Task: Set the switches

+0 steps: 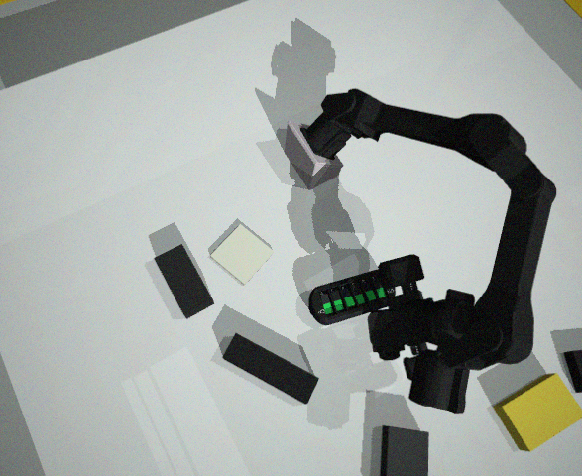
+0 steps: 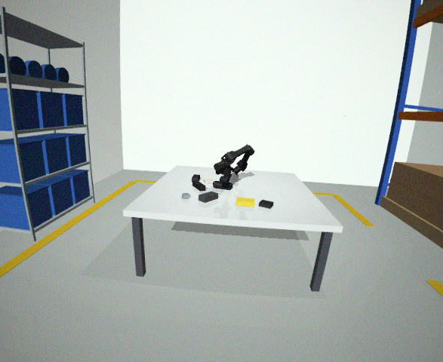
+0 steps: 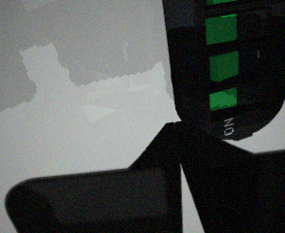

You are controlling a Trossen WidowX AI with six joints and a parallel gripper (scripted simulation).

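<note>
Now: gripper tip 230 mm to the left of the long dark block and 40 mm above it. From my gripper tip the other things lie so: yellow block: 240 mm ahead, 160 mm to the left, 40 mm below; then cream tile: 210 mm behind, 190 mm to the right, 50 mm below.
</note>
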